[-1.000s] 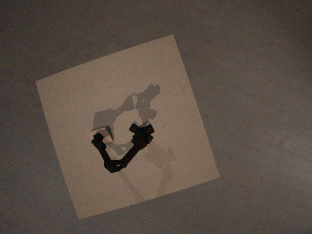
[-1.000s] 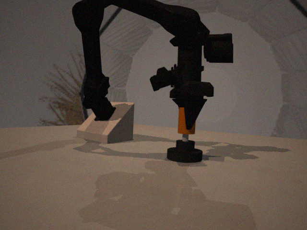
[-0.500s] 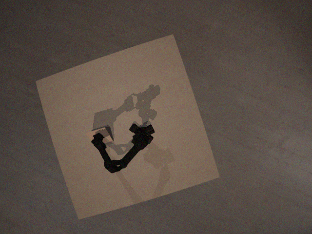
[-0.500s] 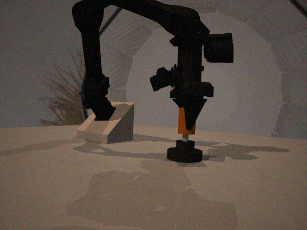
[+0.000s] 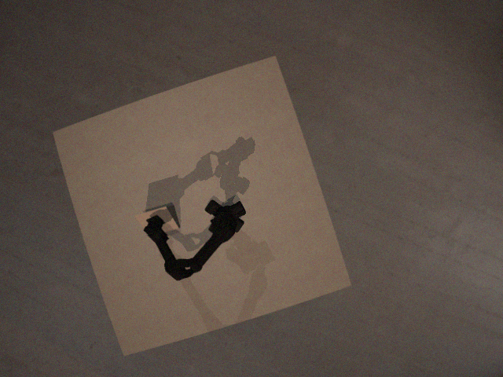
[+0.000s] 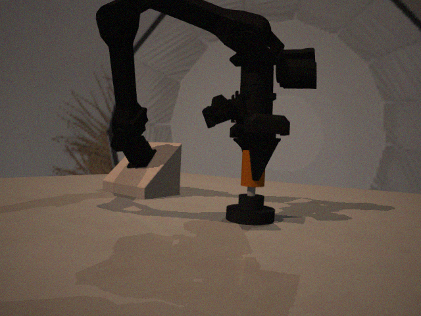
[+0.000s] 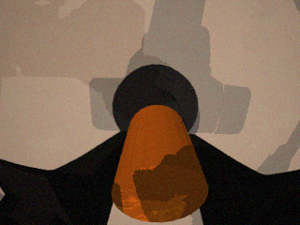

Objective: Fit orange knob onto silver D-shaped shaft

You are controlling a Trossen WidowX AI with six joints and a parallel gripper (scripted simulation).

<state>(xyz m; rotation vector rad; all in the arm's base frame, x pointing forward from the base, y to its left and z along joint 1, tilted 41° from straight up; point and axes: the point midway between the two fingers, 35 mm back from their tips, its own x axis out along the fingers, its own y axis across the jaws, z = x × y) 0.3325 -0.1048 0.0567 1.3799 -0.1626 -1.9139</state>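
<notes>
Right now my gripper tip is 4 cm above the black round pedestal. The rest, counted from my gripper tip: orange knob: 3 cm above.
</notes>
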